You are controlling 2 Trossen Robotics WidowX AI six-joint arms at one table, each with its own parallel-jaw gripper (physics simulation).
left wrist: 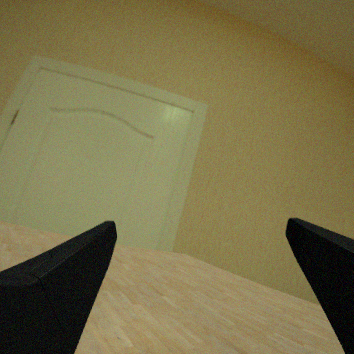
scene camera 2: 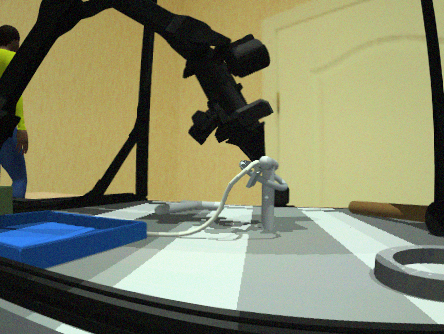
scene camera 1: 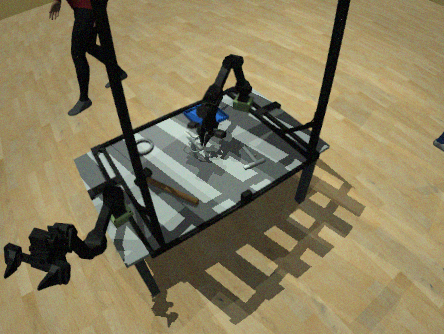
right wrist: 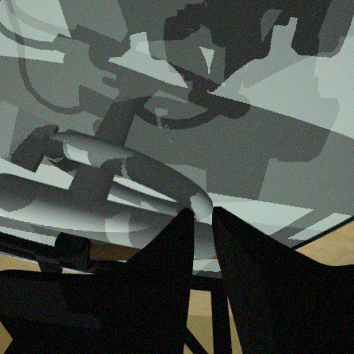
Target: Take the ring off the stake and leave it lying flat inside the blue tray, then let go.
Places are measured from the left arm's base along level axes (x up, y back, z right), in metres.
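Where they show: left gripper, fingertip midpoint: (left wrist: pixel 201 228) (scene camera 1: pixel 21 283); right gripper, fingertip midpoint: (scene camera 1: pixel 203 146) (right wrist: pixel 201 214); left arm's base at its link origin: (scene camera 1: pixel 118 210); right arm's base at its link origin: (scene camera 1: pixel 243 98).
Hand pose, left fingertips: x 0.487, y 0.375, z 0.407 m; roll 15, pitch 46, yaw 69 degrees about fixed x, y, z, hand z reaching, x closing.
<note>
Things, the pixels of their top centre, and the offset from my left fingertips. "pt": a spot on its surface instead.
- grey stake at its top centre: (right wrist: pixel 105 239) (scene camera 2: pixel 269 158) (scene camera 1: pixel 195 141) dx -0.413, dy -0.866, dz -0.459 m
- rounded crossbar at a spot on its surface: (right wrist: pixel 75 217) pt dx -0.417, dy -0.875, dz -0.474 m
- thin grey ring at a spot on its surface: (right wrist: pixel 150 167) pt dx -0.420, dy -0.914, dz -0.450 m
- blue tray at a spot on its surface: (scene camera 2: pixel 105 239) pt dx -0.513, dy -1.021, dz -0.683 m
- pale cord at a spot on its surface: (scene camera 2: pixel 228 192) pt dx -0.464, dy -0.910, dz -0.572 m
- hammer at its top centre: (scene camera 2: pixel 399 195) (scene camera 1: pixel 165 184) dx -0.475, dy -0.626, dz -0.379 m
- T-shaped grey piece at a spot on its surface: (scene camera 1: pixel 255 164) pt dx -0.513, dy -1.046, dz -0.215 m
The grey stake (scene camera 2: pixel 268 205) (right wrist: pixel 117 122) stands upright on the table, with a rounded crossbar (right wrist: pixel 75 217) at its top. The thin grey ring (scene camera 2: pixel 286 186) (right wrist: pixel 150 167) is around the stake just below the crossbar, slightly tilted. My right gripper (scene camera 2: pixel 259 161) (right wrist: pixel 201 214) is shut on the ring's rim beside the crossbar. In scene camera 1 the arm and shadows make the ring and stake hard to tell apart. The blue tray (scene camera 1: pixel 190 115) (scene camera 2: pixel 105 239) lies apart from the stake. My left gripper (scene camera 1: pixel 32 269) (left wrist: pixel 201 228) is open and empty, beyond the table's left end.
A pale cord (scene camera 2: pixel 229 192) curves between the tray's side and the stake's top. A flat, thick ring (scene camera 1: pixel 146 152) (scene camera 2: pixel 400 281) lies on the table. A hammer (scene camera 1: pixel 172 190) (scene camera 2: pixel 372 208) and a T-shaped grey piece (scene camera 1: pixel 255 164) also lie there. Black frame posts (scene camera 1: pixel 330 75) rise at the sides.
</note>
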